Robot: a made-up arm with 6 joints.
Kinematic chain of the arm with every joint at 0, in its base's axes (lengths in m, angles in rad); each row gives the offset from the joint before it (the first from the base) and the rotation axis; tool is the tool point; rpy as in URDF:
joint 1: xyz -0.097 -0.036 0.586 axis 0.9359 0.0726 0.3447
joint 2: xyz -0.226 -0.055 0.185 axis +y
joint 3: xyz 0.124 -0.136 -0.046 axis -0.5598 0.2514 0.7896
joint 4: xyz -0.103 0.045 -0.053 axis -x
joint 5: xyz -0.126 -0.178 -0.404 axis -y
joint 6: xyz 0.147 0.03 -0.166 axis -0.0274 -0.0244 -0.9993
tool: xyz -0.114 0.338 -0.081 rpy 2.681 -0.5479 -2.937
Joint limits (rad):
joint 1: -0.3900..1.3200
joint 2: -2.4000..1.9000
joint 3: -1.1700..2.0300
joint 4: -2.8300..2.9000
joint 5: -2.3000..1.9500
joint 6: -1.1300..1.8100
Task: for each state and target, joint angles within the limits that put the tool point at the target. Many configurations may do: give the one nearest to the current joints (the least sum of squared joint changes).
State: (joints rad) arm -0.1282 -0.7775 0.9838 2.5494 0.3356 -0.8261
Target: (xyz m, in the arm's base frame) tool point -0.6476 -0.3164 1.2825
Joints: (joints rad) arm 0.1543 -0.7570 1.0010 2.8014 0.4783 -0.6775
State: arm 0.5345 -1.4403 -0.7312 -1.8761 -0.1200 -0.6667
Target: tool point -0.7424 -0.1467 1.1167
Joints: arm 0.7387 -1.3510 -0.8786 -1.8949 -0.0446 -0.5926
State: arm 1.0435 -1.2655 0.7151 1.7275 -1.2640 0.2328
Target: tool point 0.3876 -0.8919 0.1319
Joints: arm 1.2099 -0.7756 1.1951 1.5007 -0.9106 0.6083
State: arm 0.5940 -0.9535 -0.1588 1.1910 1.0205 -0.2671
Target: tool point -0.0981 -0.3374 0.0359
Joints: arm 0.5721 -0.4723 -0.5022 1.3111 0.9039 -0.3737
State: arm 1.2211 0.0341 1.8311 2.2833 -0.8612 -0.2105
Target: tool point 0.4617 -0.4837 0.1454
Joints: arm 1.3200 0.2189 1.3939 1.7632 -0.9102 -0.1273
